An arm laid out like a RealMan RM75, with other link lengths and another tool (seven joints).
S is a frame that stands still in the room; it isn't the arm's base.
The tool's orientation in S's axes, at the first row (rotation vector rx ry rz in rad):
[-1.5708 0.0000 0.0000]
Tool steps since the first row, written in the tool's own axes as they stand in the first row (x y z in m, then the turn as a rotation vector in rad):
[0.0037 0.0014 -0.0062 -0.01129 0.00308 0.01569]
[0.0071 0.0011 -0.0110 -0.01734 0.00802 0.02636]
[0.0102 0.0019 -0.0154 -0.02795 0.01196 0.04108]
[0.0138 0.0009 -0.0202 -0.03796 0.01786 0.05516]
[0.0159 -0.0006 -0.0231 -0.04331 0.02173 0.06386]
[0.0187 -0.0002 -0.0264 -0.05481 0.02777 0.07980]
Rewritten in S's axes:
[0.0037 -0.0062 -0.0014 -0.01129 0.01569 -0.00308]
[0.0071 -0.0110 -0.0011 -0.01734 0.02636 -0.00802]
[0.0102 -0.0154 -0.0019 -0.02795 0.04108 -0.01196]
[0.0138 -0.0202 -0.0009 -0.03796 0.05516 -0.01786]
[0.0159 -0.0231 0.0006 -0.04331 0.06386 -0.02173]
[0.0187 -0.0264 0.0002 -0.05481 0.07980 -0.02777]

